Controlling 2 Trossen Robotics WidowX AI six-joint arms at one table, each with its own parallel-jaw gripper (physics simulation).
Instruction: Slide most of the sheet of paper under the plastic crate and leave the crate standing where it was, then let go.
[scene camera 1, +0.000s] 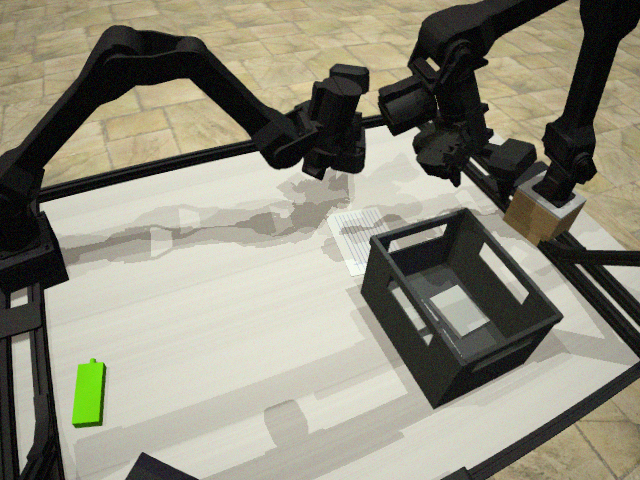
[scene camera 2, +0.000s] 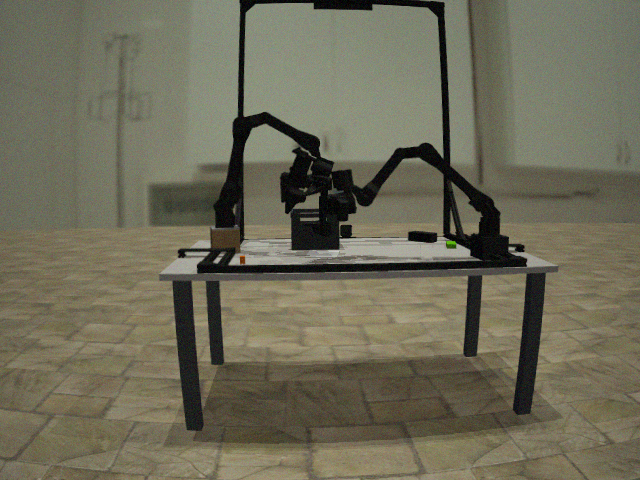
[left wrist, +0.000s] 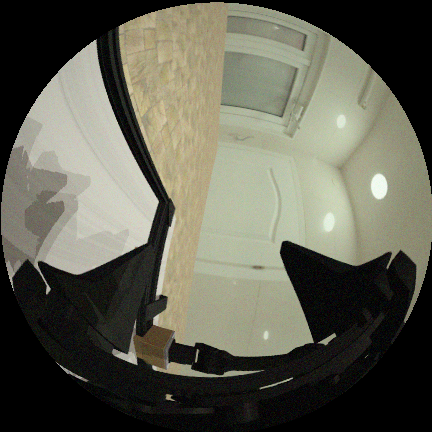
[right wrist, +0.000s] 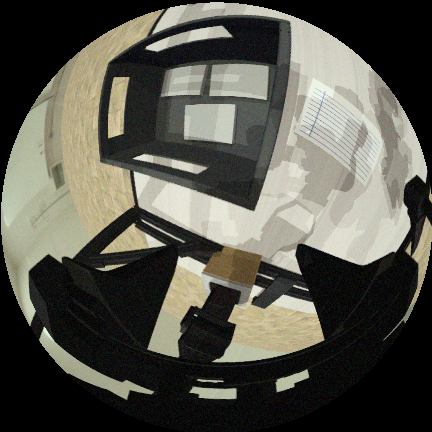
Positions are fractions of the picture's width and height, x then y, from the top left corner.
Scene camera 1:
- my left gripper: 0.57, 0.22
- my right gripper: 0.75, 0.40
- lined sheet of paper: 0.55, 0.48, on the table
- plastic crate: 0.66, 0.56
